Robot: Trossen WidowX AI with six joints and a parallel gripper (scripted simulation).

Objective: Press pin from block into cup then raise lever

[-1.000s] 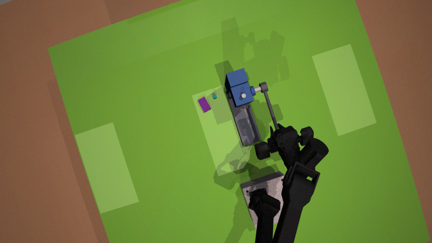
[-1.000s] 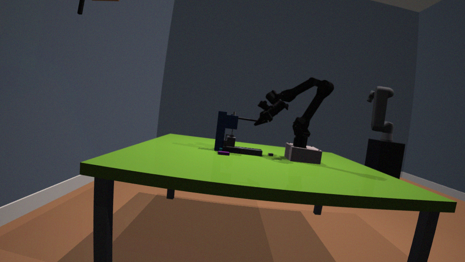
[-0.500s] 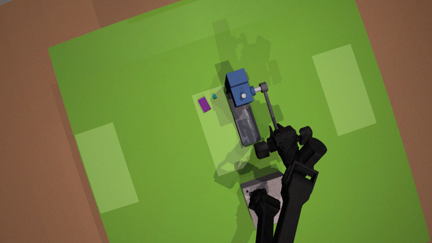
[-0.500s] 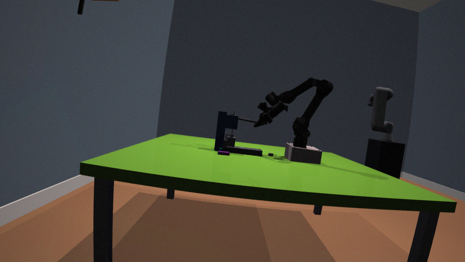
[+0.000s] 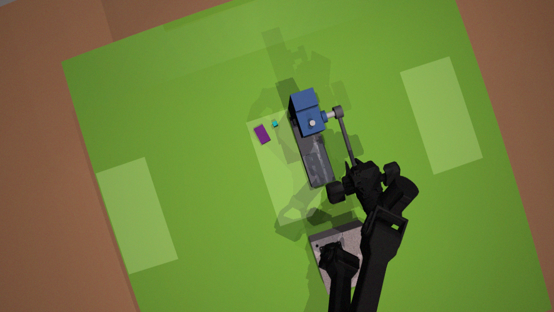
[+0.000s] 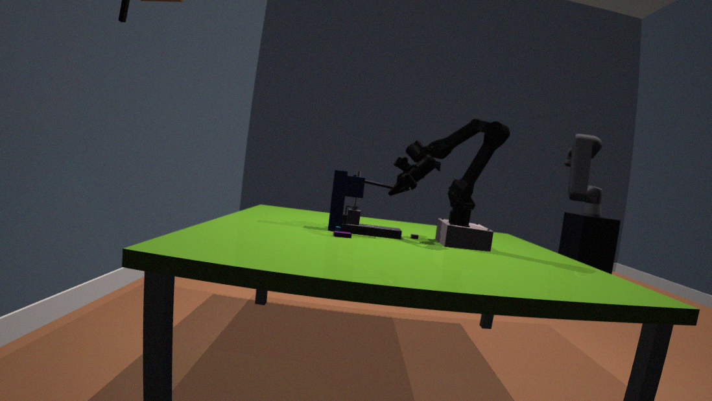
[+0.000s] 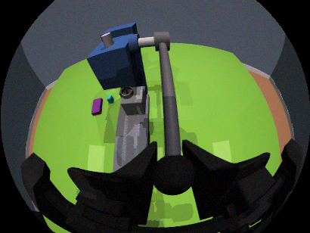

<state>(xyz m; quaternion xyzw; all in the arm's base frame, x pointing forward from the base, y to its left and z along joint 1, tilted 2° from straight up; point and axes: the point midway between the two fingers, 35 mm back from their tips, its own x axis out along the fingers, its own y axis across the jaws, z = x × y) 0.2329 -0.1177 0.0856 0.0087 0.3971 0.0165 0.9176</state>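
Right now the lever is 5 cm ahead of my gripper tip, 3 cm above it and 1 cm to the left of it. Round my gripper tip: small dark thing: 14 cm below, 11 cm behind, 5 cm to the left; small teal cube: 17 cm ahead, 16 cm to the left, 14 cm below; punch rod: 12 cm ahead, 8 cm to the left, 1 cm below.
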